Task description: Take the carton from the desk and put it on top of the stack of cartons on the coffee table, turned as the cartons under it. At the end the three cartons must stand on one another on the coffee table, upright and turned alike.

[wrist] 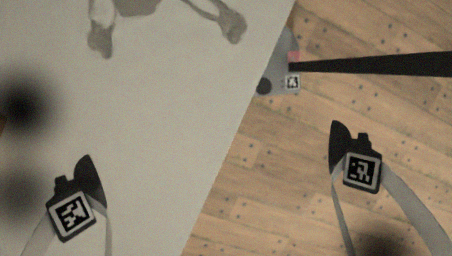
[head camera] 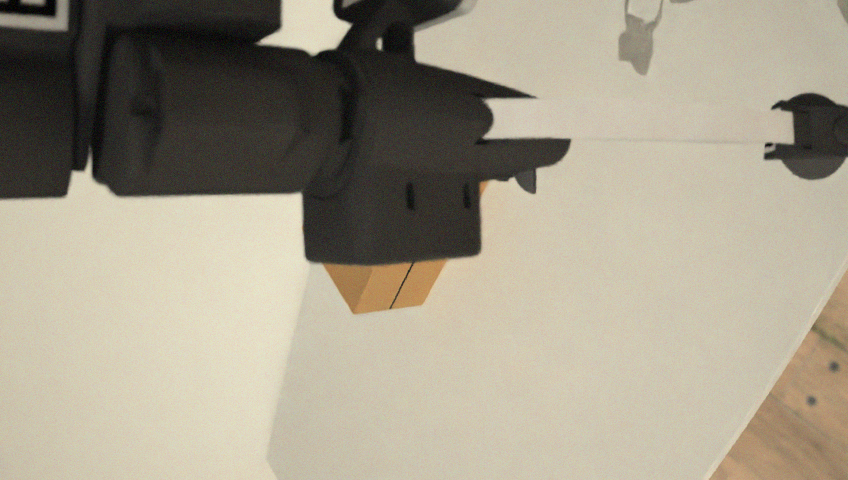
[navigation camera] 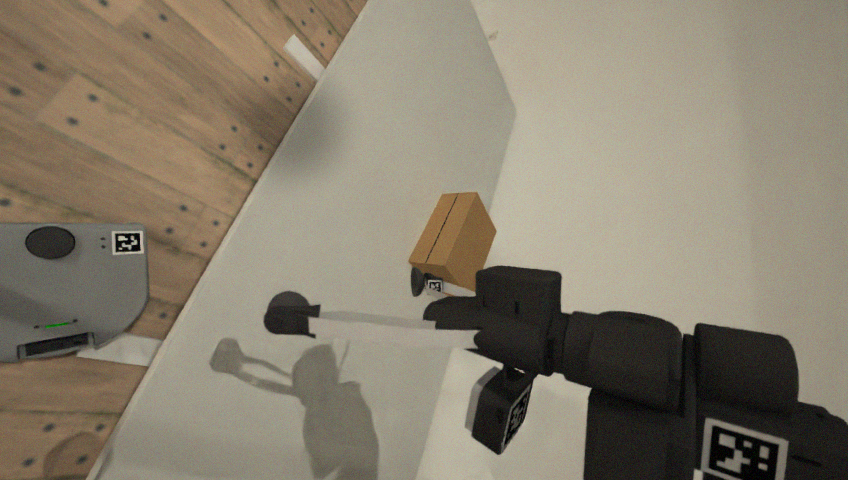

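Where they show: gripper, fingertip midpoint: (head camera: 667,152) (navigation camera: 354,292); robot's base, origin of the base link: (navigation camera: 52,241).
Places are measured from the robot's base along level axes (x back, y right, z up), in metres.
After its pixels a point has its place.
Note:
A brown carton (head camera: 401,288) {z 0.777, x -0.118, y 0.739 m} (navigation camera: 455,237) {z 0.836, x -0.023, y 0.662 m} with a dark seam along its top stands upright on the white desk (head camera: 565,356) {z 0.720, x -0.182, y 0.504 m} (navigation camera: 368,178) {z 0.720, x -0.159, y 0.470 m} (wrist: 165,125), near the wall. In the head view the gripper body hides much of it. The gripper (head camera: 669,158) {z 0.972, x 0.022, y 0.228 m} (navigation camera: 351,297) {z 0.972, x 0.022, y 0.228 m} (wrist: 215,164) {z 0.972, x 0.022, y 0.228 m} is wide open with nothing between its fingers, above the desk and its edge. One finger shows right beside the carton in the navigation view; whether they touch cannot be told. The stack of cartons and the coffee table do not show in these views.
The pale wall (head camera: 148,327) {z 1.008, x -0.207, y 1.179 m} (navigation camera: 654,148) {z 1.235, x -0.313, y 1.234 m} runs along the desk's back side. The robot's grey base (navigation camera: 71,279) {z 0.160, x 0.086, y 0.028 m} (wrist: 280,70) stands on the wooden floor (navigation camera: 119,118) {z 0.001, x -0.355, y 0.139 m} (wrist: 280,200) beyond the desk's slanting front edge. The gripper's shadow falls on the desk.

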